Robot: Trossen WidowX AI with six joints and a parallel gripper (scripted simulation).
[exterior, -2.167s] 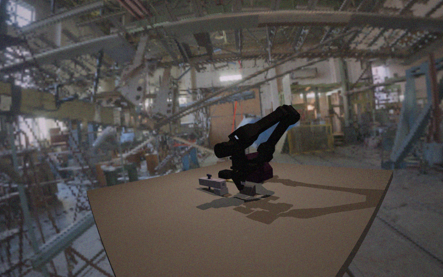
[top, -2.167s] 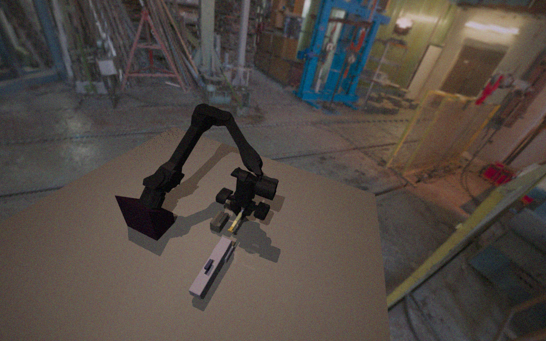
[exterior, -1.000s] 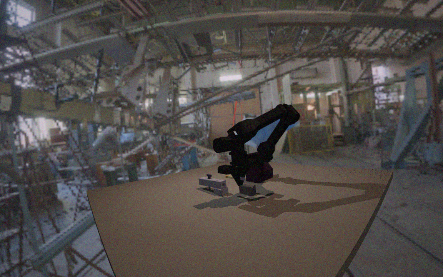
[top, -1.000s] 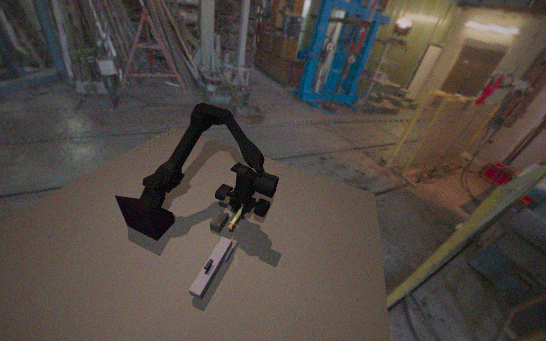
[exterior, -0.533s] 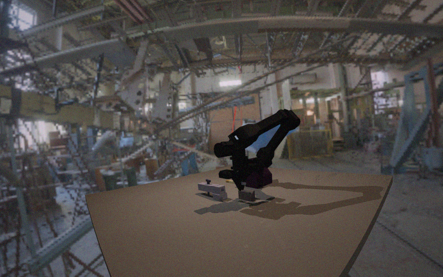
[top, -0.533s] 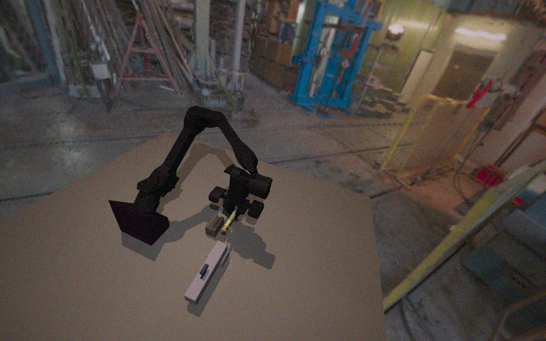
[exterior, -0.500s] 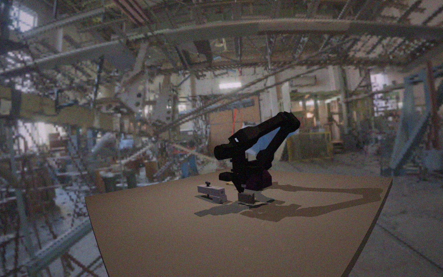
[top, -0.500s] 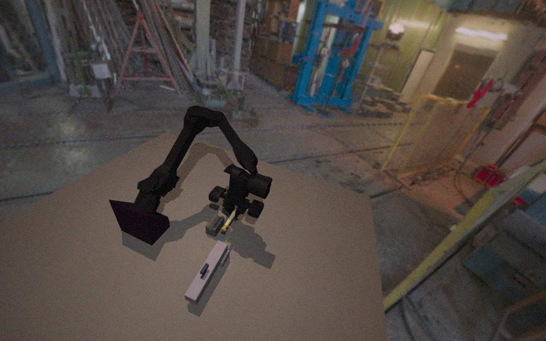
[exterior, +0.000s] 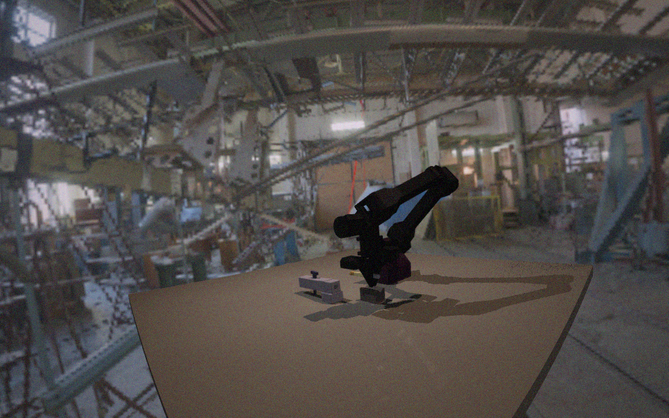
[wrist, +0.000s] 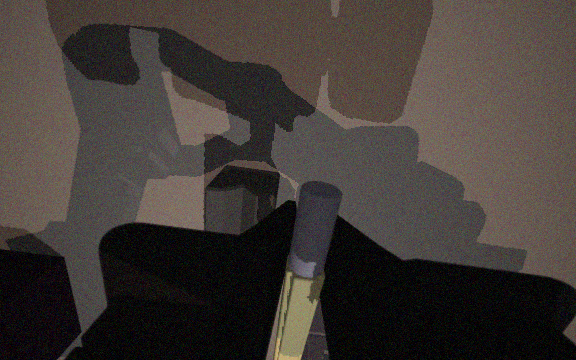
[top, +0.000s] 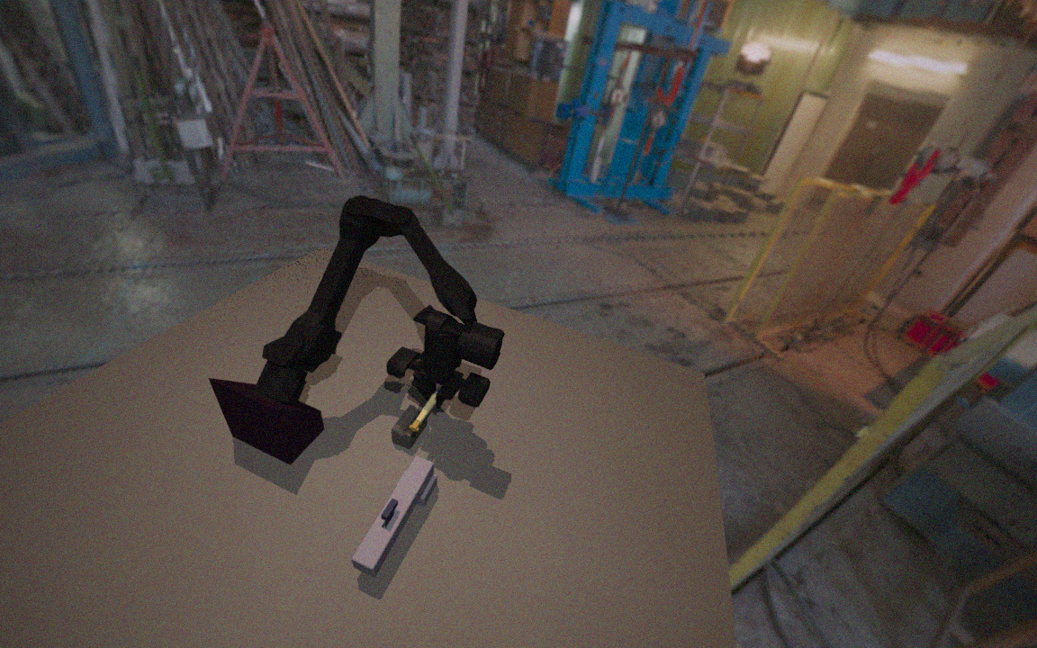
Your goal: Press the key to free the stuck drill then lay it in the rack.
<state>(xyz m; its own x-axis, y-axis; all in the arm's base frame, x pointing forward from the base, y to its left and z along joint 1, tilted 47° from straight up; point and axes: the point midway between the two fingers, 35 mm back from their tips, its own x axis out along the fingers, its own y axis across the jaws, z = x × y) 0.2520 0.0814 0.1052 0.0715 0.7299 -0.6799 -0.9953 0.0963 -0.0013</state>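
The rack lies 4 cm behind my gripper tip, 4 cm to the right of it and 4 cm below it. The rest, counted from my gripper tip: dark key: 2 cm ahead, 23 cm to the right, 1 cm below; light-grey holder block: 3 cm ahead, 21 cm to the right, 2 cm below; drill: 4 cm to the right, 3 cm above.
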